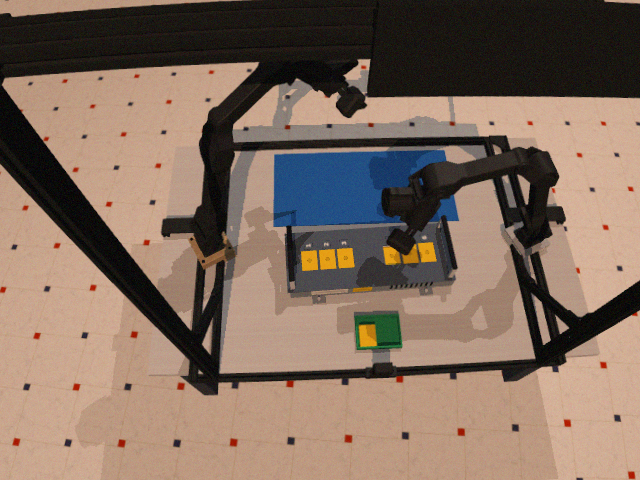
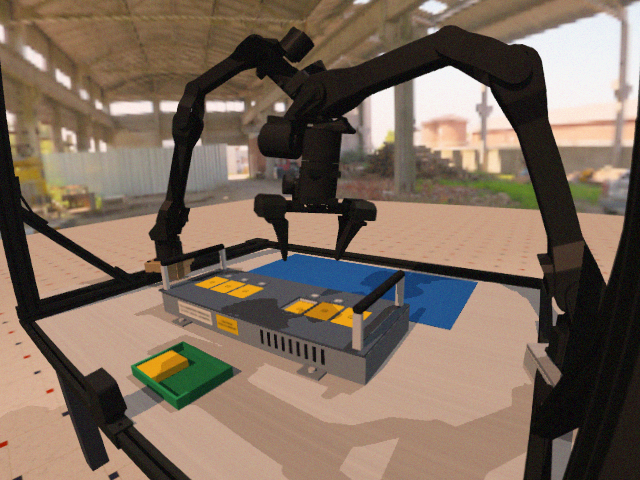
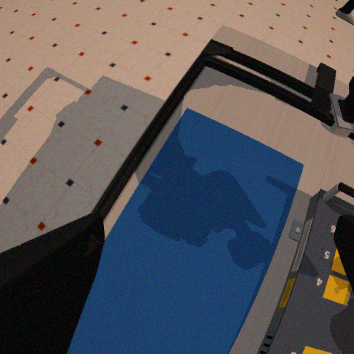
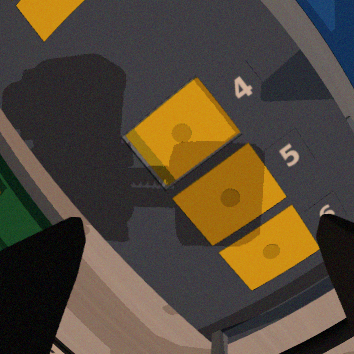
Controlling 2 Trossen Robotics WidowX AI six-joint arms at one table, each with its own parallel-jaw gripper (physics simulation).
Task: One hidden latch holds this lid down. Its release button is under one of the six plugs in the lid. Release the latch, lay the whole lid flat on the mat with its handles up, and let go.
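The grey lid sits on its box, with a black handle at each end. Six yellow plugs sit in it. Plugs 4, 5 and 6 lie under my right gripper. That gripper is open and empty, well above the lid. Plug 4 sits lower in its hole than its neighbours. The blue mat lies behind the lid. My left gripper is open, high beyond the mat.
A green tray in front of the lid holds one yellow block. A black bar frame runs round the table top.
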